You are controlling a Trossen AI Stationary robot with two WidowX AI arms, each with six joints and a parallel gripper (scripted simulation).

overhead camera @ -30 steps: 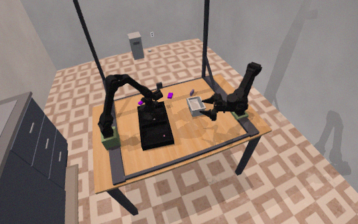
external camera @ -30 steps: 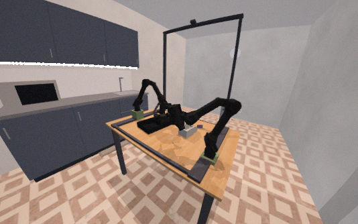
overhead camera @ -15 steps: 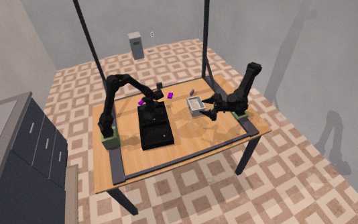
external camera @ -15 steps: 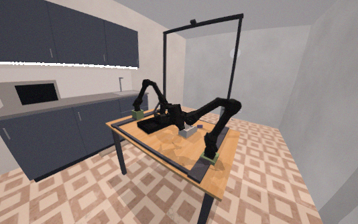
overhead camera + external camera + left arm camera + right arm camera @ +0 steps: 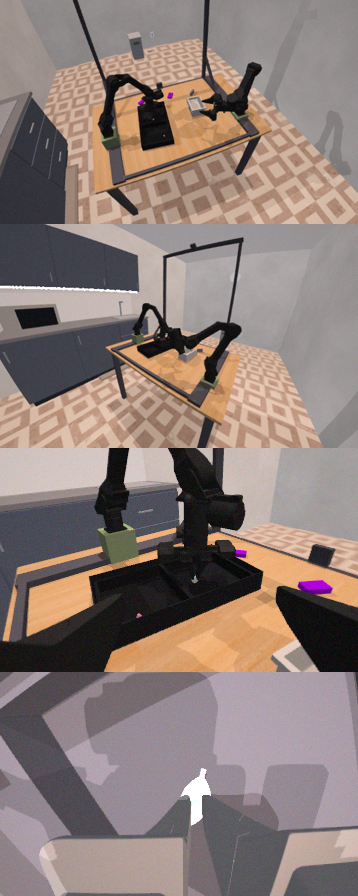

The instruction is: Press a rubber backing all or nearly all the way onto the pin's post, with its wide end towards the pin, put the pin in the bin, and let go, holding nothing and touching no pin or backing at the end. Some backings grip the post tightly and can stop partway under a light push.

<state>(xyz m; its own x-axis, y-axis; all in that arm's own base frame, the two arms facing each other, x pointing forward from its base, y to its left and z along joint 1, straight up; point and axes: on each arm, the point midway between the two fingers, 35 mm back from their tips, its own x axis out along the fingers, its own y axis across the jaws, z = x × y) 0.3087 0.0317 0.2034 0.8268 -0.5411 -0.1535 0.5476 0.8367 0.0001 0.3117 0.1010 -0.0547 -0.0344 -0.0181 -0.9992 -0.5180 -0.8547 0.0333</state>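
The black two-compartment tray is 6 cm ahead of my right hand, 3 cm below it and 1 cm to the left of it. Round my right hand: grey bin: 34 cm to the left, 3 cm behind, 1 cm below; silver leaf-shaped pin: 3 cm below, 1 cm to the right.
Now: the silver leaf-shaped pin 34 cm to the right of my left hand, 21 cm below it and 20 cm behind it. Also, from my left hand: black two-compartment tray: 33 cm to the right, 21 cm below, 13 cm behind; grey bin: 22 cm behind, 19 cm below, 1 cm to the left.
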